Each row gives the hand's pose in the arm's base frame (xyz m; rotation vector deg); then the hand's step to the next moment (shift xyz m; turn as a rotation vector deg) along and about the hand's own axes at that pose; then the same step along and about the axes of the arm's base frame.
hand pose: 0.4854 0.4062 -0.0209 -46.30 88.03 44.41
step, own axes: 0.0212 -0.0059 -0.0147 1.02 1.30 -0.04
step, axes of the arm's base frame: -0.0047 -0.0170 -0.0197 -1.20 0.60 -0.97
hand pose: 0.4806 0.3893 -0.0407 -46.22 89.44 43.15
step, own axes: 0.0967 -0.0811 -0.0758 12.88 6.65 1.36
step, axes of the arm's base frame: 0.0165 -0.1163 -0.0888 -6.03 3.68 -12.73
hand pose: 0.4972 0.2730 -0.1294 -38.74 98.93 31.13
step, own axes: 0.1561 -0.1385 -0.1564 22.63 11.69 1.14
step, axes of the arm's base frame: -0.0442 -0.2301 -0.1145 -11.47 5.64 -22.06
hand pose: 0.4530 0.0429 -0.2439 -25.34 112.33 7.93
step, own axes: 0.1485 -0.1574 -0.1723 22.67 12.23 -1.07
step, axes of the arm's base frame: -0.1434 -0.2323 -0.0447 -13.58 5.47 -21.22
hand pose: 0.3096 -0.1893 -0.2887 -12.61 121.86 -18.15
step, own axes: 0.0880 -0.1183 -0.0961 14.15 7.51 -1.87
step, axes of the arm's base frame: -0.1243 -0.1234 0.0170 -9.48 3.47 -12.58
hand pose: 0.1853 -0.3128 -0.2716 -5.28 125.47 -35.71
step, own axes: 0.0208 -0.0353 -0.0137 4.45 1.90 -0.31
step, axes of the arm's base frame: -0.0288 -0.0310 0.0088 -2.84 0.58 -3.89
